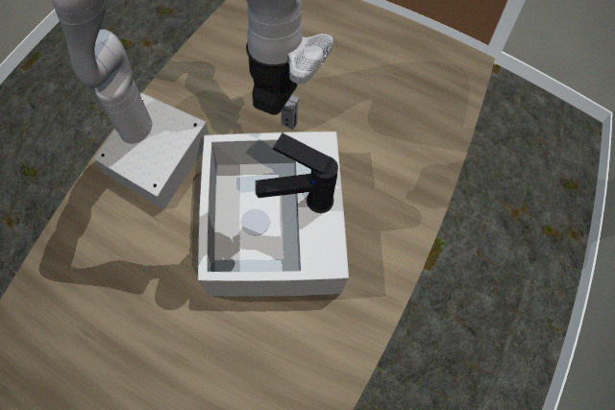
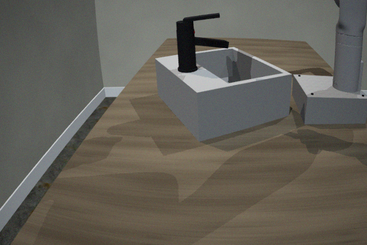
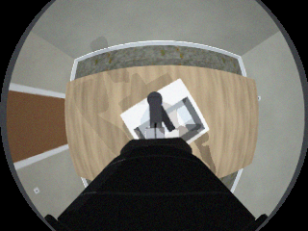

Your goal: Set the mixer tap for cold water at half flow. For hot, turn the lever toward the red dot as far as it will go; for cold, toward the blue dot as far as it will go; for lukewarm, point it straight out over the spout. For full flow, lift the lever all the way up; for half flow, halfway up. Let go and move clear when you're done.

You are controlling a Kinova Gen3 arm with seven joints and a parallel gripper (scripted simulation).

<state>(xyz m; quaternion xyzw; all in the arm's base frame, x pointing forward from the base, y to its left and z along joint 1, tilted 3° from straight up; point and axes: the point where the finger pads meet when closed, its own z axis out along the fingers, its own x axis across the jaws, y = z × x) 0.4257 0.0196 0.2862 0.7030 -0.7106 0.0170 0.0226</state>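
My hand is 30 mm short of the black lever and 90 mm above it. Round my hand: black mixer tap: 50 mm ahead, 10 mm to the right, 140 mm below; white sink: 30 mm behind, 60 mm to the right, 330 mm below.
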